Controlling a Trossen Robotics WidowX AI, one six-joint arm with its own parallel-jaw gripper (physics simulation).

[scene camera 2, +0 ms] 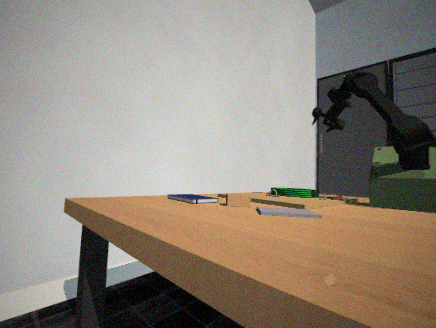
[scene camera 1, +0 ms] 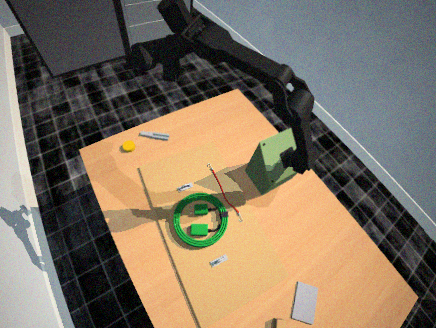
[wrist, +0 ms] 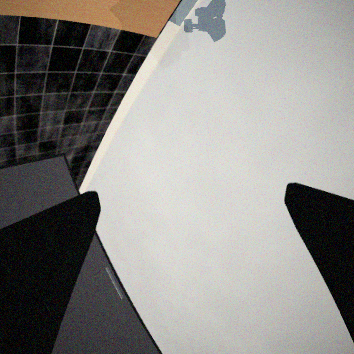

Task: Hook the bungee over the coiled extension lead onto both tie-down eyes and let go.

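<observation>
The red bungee lies slack on the thin tan board, beside the coiled green extension lead. Its two metal end hooks lie on the board, apart from both eyes. One small metal tie-down eye is on the board above the coil in scene camera 1; the other eye is below it. In scene camera 2 the bungee barely shows. My gripper is open and empty, raised high and well away from the bungee. The wrist view shows the wall between the fingers.
A green block carries the arm. A yellow disc and a grey tool lie near one table end. A grey slab, a wooden block and a blue book are towards the other.
</observation>
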